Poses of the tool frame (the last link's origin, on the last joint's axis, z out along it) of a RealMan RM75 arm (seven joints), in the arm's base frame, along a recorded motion.
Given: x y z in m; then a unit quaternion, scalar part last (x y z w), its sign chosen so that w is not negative.
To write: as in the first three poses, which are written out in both.
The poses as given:
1: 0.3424 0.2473 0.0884 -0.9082 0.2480 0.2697 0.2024
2: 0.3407 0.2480 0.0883 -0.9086 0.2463 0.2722 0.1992
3: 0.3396 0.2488 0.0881 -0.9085 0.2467 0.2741 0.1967
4: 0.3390 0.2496 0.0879 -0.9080 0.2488 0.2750 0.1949
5: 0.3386 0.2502 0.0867 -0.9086 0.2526 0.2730 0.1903
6: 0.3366 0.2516 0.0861 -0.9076 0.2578 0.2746 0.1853
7: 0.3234 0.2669 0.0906 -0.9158 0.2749 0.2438 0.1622
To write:
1: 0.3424 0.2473 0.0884 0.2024 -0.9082 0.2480 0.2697
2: 0.3407 0.2480 0.0883 0.1992 -0.9086 0.2463 0.2722
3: 0.3396 0.2488 0.0881 0.1967 -0.9085 0.2467 0.2741
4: 0.3390 0.2496 0.0879 0.1949 -0.9080 0.2488 0.2750
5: 0.3386 0.2502 0.0867 0.1903 -0.9086 0.2526 0.2730
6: 0.3366 0.2516 0.0861 0.1853 -0.9076 0.2578 0.2746
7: 0.3234 0.2669 0.0906 0.1622 -0.9158 0.2749 0.2438
